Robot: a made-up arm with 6 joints. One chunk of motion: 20 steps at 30 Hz.
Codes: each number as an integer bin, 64 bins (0 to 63) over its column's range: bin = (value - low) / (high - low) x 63, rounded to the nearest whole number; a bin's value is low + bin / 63 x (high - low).
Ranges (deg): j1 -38..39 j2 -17..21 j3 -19..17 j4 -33..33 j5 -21..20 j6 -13..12
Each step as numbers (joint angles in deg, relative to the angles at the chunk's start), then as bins.
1 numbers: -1.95 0.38 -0.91 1.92 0.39 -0.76
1 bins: 29 29 32 33 33 31
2 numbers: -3.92 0.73 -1.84 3.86 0.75 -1.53
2 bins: 28 29 30 35 33 29
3 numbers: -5.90 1.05 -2.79 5.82 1.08 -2.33
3 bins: 26 30 28 37 34 27
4 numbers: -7.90 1.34 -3.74 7.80 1.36 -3.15
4 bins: 25 30 27 39 34 25
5 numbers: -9.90 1.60 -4.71 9.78 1.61 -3.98
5 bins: 23 31 25 41 35 23
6 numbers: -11.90 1.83 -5.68 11.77 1.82 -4.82
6 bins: 21 31 23 43 35 21
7 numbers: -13.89 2.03 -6.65 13.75 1.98 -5.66
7 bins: 20 32 22 45 35 18
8 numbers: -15.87 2.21 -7.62 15.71 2.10 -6.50
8 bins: 18 32 20 46 35 16
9 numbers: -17.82 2.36 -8.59 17.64 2.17 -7.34
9 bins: 17 32 18 48 36 14
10 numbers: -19.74 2.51 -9.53 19.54 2.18 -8.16
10 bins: 15 32 17 50 36 12
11 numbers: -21.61 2.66 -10.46 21.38 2.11 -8.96
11 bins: 13 33 15 52 36 10
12 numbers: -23.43 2.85 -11.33 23.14 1.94 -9.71
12 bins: 12 33 13 54 35 8
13 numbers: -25.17 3.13 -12.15 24.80 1.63 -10.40
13 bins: 10 33 12 55 35 7
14 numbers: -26.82 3.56 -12.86 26.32 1.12 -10.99
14 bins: 9 34 11 57 34 5
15 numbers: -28.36 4.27 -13.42 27.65 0.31 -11.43
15 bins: 8 35 10 58 33 4
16 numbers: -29.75 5.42 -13.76 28.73 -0.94 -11.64
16 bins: 7 37 9 59 31 3
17 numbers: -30.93 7.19 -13.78 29.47 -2.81 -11.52
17 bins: 6 40 9 60 28 4
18 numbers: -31.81 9.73 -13.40 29.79 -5.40 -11.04
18 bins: 5 44 10 60 24 5
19 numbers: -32.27 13.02 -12.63 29.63 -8.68 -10.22
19 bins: 5 50 11 60 19 7
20 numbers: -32.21 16.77 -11.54 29.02 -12.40 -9.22
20 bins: 5 56 13 59 13 10
